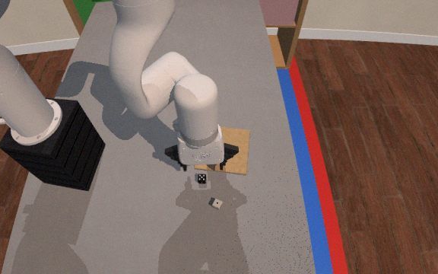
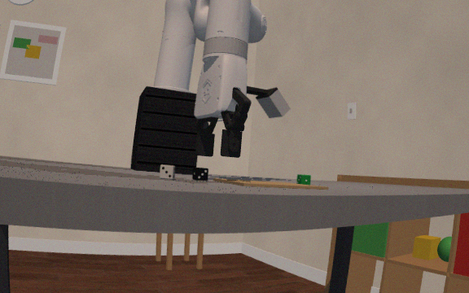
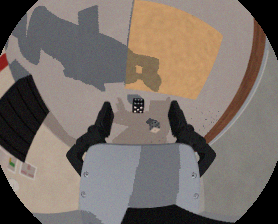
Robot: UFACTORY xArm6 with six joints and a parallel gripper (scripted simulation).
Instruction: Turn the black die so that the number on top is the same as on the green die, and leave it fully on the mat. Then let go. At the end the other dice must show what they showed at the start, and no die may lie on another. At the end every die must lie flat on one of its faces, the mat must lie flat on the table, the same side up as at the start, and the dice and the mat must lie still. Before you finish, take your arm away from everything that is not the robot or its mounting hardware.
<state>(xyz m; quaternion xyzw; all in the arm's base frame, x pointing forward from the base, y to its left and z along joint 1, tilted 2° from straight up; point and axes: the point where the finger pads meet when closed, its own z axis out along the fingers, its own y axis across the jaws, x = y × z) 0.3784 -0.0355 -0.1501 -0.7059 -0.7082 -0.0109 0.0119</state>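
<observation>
Right now my hand is 10 mm past the black die, 20 mm to the left of it and 40 mm above it. Round my hand: tan mat: 50 mm ahead, 70 mm to the left, 50 mm below; green die: 10 mm ahead, 180 mm to the left, 40 mm below; white die: 30 mm ahead, 90 mm to the right, 40 mm below.
</observation>
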